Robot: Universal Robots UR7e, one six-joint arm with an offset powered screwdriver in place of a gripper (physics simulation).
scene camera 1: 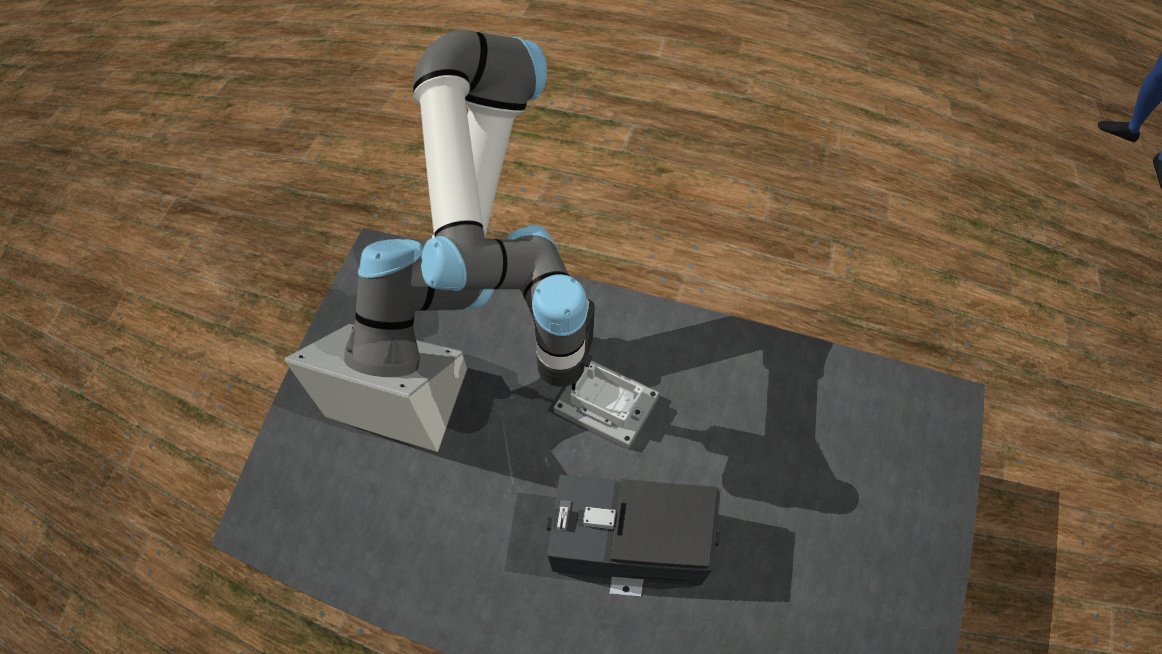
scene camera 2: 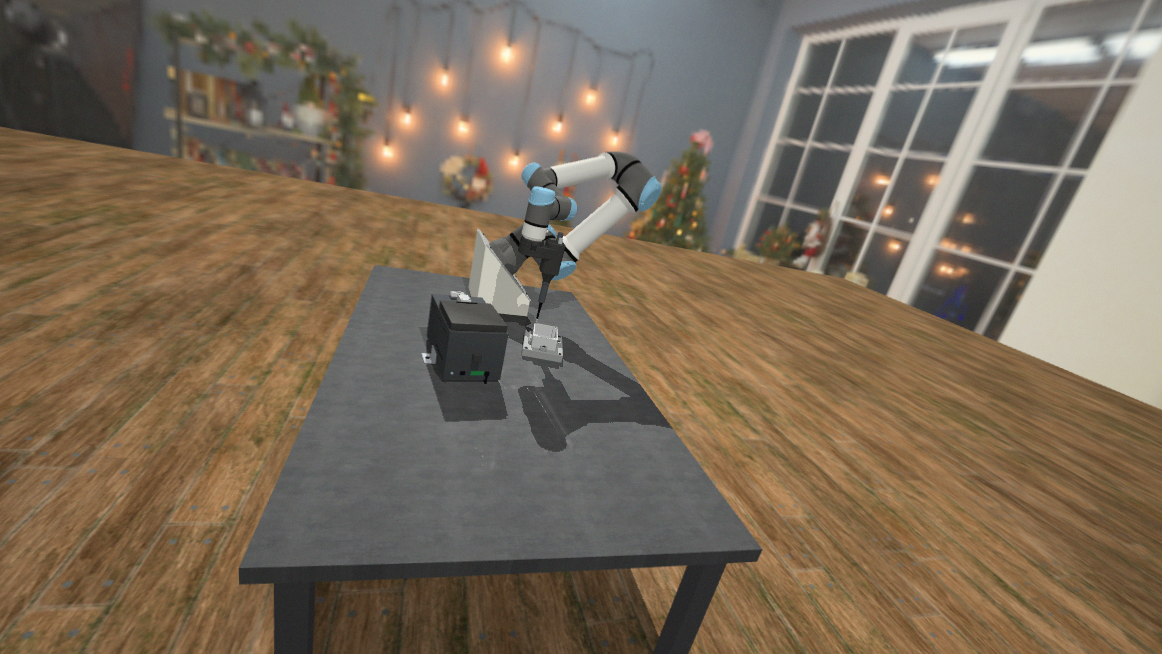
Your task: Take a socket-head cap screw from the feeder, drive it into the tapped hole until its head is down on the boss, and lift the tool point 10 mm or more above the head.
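The screwdriver [scene camera 2: 543, 294] points down in scene camera 2, with its thin tip at the near-left corner area of the light grey housing [scene camera 1: 626, 431] [scene camera 2: 541, 352]. Any gap between tip and boss is too small to judge. In scene camera 1 the wrist hides most of the tool, beside the housing's left end. No screw can be made out at the tip or in the housing, and the tapped hole under the tip cannot be told apart. The dark screw feeder [scene camera 1: 665, 522] [scene camera 2: 470, 350] stands apart from the tool, with a small light pick-up part [scene camera 1: 563, 516] on top.
The arm's pale pedestal [scene camera 1: 365, 406] [scene camera 2: 487, 276] stands left of the housing in scene camera 1. The feeder's raised box and a white plate [scene camera 1: 599, 516] stand beside the pick-up part. A small white tab [scene camera 1: 625, 588] [scene camera 2: 426, 357] sticks out at the feeder's side.
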